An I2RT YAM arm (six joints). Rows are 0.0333 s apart.
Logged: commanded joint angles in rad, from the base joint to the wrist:
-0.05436 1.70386 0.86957 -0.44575 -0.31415 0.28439
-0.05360 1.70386 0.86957 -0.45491 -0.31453 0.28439
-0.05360 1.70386 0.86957 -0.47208 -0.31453 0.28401
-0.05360 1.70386 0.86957 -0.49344 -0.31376 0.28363
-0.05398 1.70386 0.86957 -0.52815 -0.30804 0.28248
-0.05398 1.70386 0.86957 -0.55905 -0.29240 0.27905
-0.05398 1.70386 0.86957 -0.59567 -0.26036 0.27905
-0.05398 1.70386 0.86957 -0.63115 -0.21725 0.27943
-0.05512 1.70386 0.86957 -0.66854 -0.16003 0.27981
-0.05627 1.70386 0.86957 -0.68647 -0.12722 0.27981
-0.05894 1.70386 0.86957 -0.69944 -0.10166 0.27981
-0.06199 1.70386 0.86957 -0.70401 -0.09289 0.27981
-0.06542 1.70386 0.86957 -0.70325 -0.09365 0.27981
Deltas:
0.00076 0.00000 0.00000 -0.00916 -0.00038 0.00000
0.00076 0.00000 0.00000 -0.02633 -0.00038 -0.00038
0.00076 0.00000 0.00000 -0.04769 0.00039 -0.00076
0.00038 0.00000 0.00000 -0.08240 0.00611 -0.00191
0.00038 0.00000 0.00000 -0.11330 0.02175 -0.00534
0.00038 0.00000 0.00000 -0.14992 0.05379 -0.00534
0.00038 0.00000 0.00000 -0.18540 0.09690 -0.00496
-0.00076 0.00000 0.00000 -0.22279 0.15412 -0.00458
-0.00191 0.00000 0.00000 -0.24072 0.18693 -0.00458
-0.00458 0.00000 0.00000 -0.25369 0.21249 -0.00458
-0.00763 0.00000 0.00000 -0.25826 0.22126 -0.00458
-0.01106 0.00000 0.00000 -0.25750 0.22050 -0.00458

